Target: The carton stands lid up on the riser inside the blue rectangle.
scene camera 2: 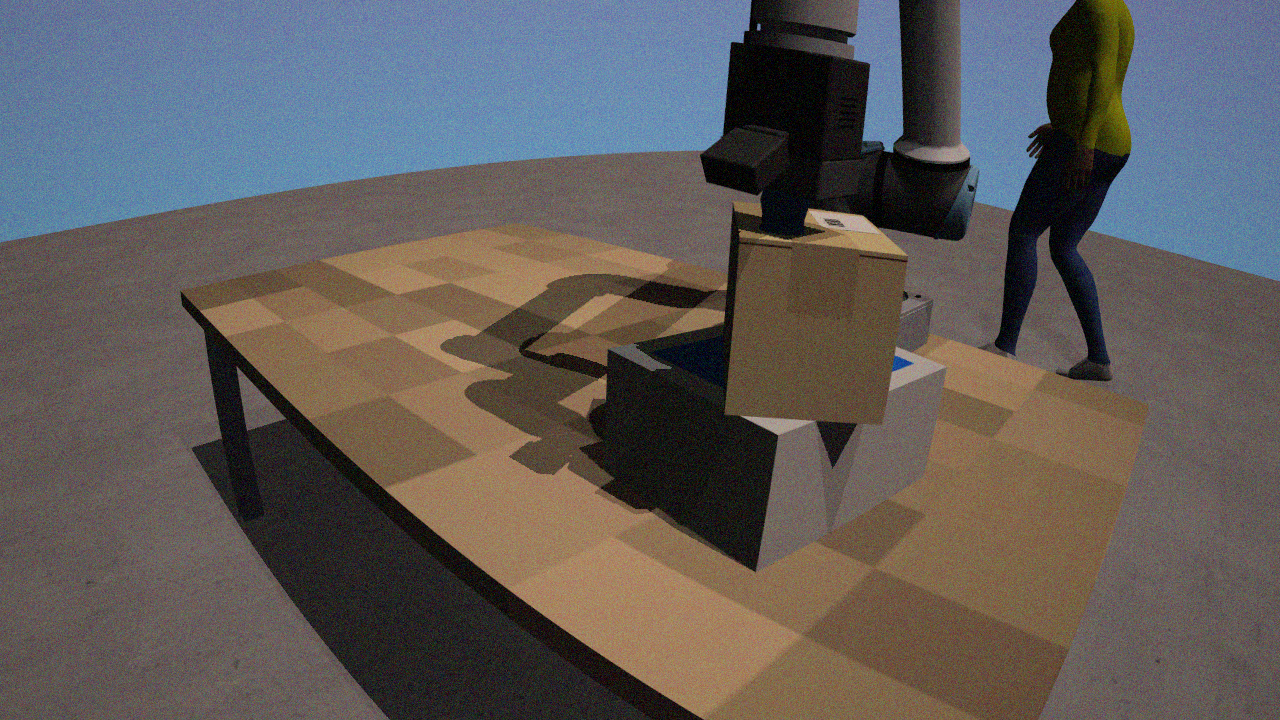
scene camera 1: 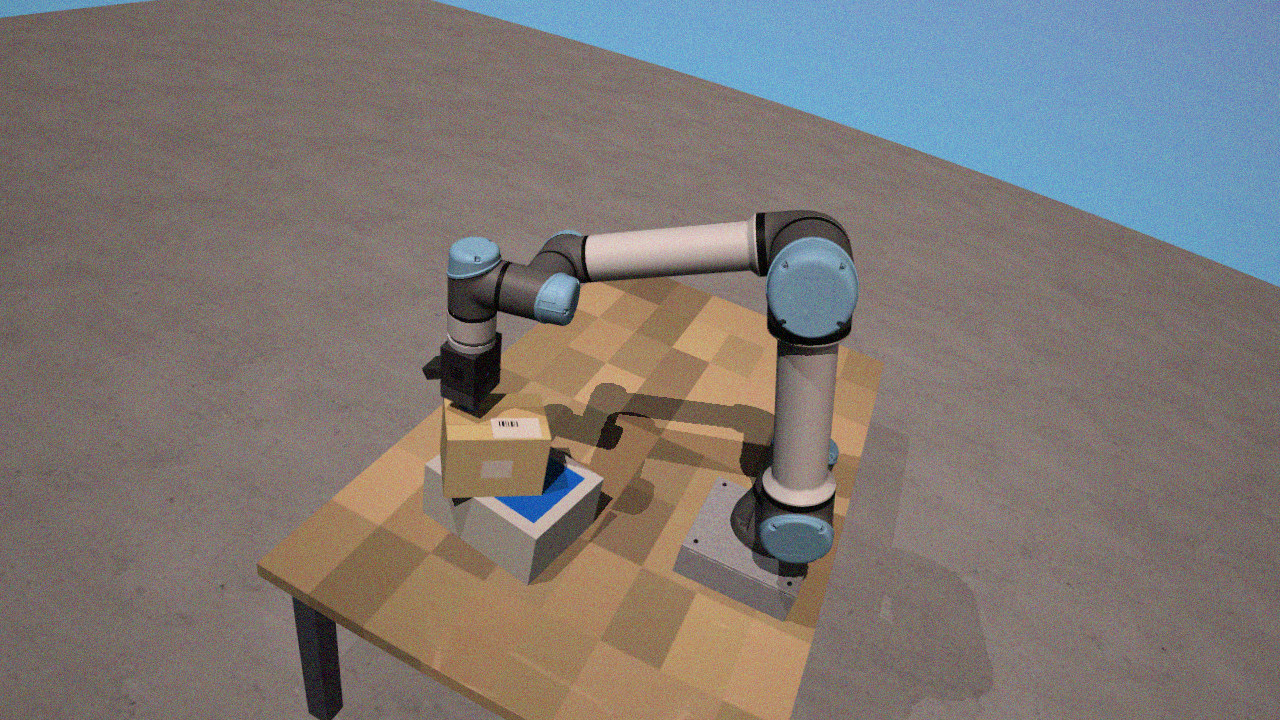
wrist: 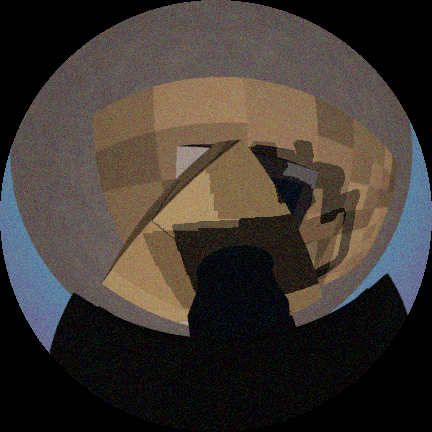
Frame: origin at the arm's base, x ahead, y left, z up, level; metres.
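Seen in the pictures: hand, tool point: (scene camera 2: 781, 247) (scene camera 1: 470, 411) (wrist: 233, 256).
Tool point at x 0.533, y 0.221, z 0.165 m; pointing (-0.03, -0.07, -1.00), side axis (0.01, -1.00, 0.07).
Observation:
A point is followed by its place in that frame.
The brown carton (scene camera 1: 465, 456) @[z 0.143, x 0.490, y 0.298 m] (scene camera 2: 805, 340) @[z 0.109, x 0.557, y 0.262 m] (wrist: 250, 190) hangs or rests at the grey riser (scene camera 1: 492, 537) @[z -0.014, x 0.426, y 0.293 m] (scene camera 2: 859, 465) @[z -0.013, x 0.472, y 0.286 m] (wrist: 188, 160) @[z 0.049, x 0.568, y 0.255 m], close to upright with a slight tilt at most. Its taped top with the barcode label faces up. It covers part of the blue rectangle (scene camera 1: 537, 508) @[z 0.049, x 0.372, y 0.245 m] (scene camera 2: 693, 358) @[z 0.049, x 0.517, y 0.133 m] (wrist: 291, 192) @[z 0.049, x 0.521, y 0.117 m] and juts past the riser's edge at one side. Whether its underside touches the riser is hidden. My suction cup (scene camera 1: 472, 410) (scene camera 2: 784, 231) (wrist: 236, 250) is pressed on the carton's top, off its middle, and holds it.
The riser stands on a checkered wooden table (scene camera 1: 393, 626) @[z -0.071, x 0.480, y 0.497 m] (scene camera 2: 537, 573) @[z -0.071, x 0.709, y 0.153 m] (wrist: 200, 105) @[z -0.071, x 0.668, y 0.242 m]. The arm's grey base plate (scene camera 1: 733, 573) @[z -0.010, x 0.028, y 0.134 m] is at the table's right in scene camera 1. A person (scene camera 2: 1087, 89) in a yellow top stands behind the table in scene camera 2.

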